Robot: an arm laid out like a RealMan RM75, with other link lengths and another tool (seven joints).
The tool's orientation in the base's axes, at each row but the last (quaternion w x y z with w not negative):
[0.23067 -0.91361 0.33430 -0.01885]
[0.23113 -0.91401 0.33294 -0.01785]
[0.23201 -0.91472 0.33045 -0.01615]
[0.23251 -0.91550 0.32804 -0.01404]
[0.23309 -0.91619 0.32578 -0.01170]
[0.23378 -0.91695 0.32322 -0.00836]
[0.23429 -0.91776 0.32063 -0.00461]
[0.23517 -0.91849 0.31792 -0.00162]
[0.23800 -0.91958 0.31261 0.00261]
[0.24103 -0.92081 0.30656 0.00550]
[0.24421 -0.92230 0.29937 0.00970]
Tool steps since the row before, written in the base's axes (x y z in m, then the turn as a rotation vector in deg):
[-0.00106 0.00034 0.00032 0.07 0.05 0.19]
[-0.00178 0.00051 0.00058 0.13 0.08 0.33]
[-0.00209 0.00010 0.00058 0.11 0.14 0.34]
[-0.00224 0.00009 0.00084 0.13 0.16 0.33]
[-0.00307 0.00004 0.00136 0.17 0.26 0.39]
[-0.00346 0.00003 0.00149 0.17 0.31 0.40]
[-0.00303 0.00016 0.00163 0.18 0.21 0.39]
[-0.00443 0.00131 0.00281 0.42 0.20 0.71]
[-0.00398 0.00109 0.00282 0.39 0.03 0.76]
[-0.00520 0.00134 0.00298 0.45 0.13 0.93]
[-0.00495 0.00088 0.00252 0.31 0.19 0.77]
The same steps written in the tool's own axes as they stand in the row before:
[-0.00107 0.00027 -0.00035 0.00 -0.16 -0.14]
[-0.00177 0.00047 -0.00064 0.01 -0.28 -0.24]
[-0.00177 0.00093 -0.00086 -0.04 -0.31 -0.23]
[-0.00192 0.00090 -0.00111 -0.04 -0.33 -0.20]
[-0.00262 0.00120 -0.00173 -0.07 -0.45 -0.21]
[-0.00296 0.00137 -0.00189 -0.10 -0.49 -0.20]
[-0.00273 0.00096 -0.00186 -0.04 -0.42 -0.23]
[-0.00471 0.00047 -0.00261 0.11 -0.69 -0.48]
[-0.00426 0.00031 -0.00259 0.18 -0.58 -0.60]
[-0.00545 0.00070 -0.00275 0.15 -0.76 -0.70]
[-0.00496 0.00102 -0.00245 0.02 -0.65 -0.55]

